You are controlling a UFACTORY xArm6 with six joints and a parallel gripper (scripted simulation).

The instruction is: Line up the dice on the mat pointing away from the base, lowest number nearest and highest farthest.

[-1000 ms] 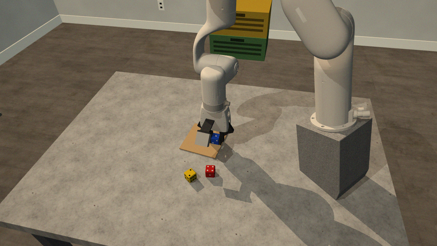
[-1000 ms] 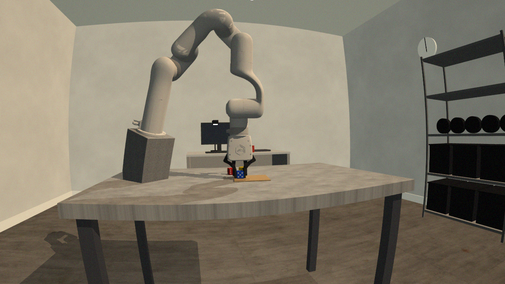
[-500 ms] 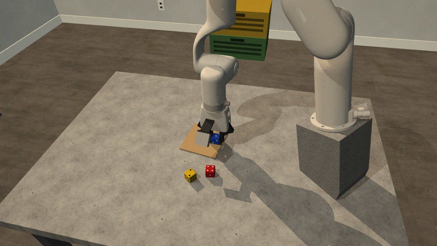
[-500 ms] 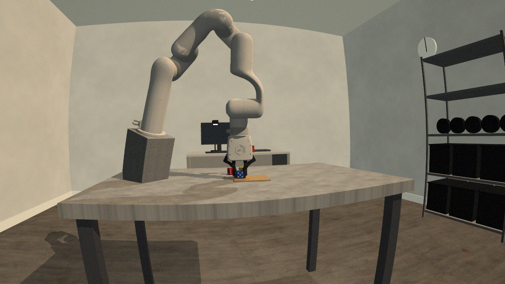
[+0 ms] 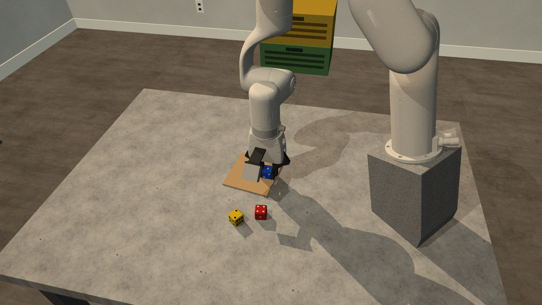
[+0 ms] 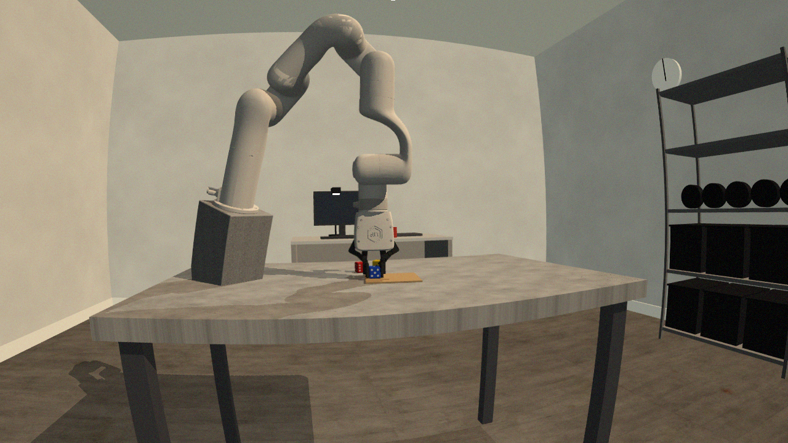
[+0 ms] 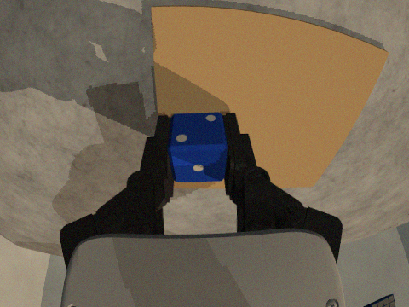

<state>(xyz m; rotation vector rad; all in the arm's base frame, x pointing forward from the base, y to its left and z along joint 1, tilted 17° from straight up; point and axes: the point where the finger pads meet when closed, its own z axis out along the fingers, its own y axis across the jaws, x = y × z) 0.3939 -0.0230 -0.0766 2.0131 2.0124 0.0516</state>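
My hand is 10 mm above the blue die. The rest, counted from my hand: red die 140 mm to the left, 20 mm behind, 10 mm below; then yellow die 170 mm to the left, 40 mm ahead, 10 mm below; then mat 50 mm ahead, 20 mm below.
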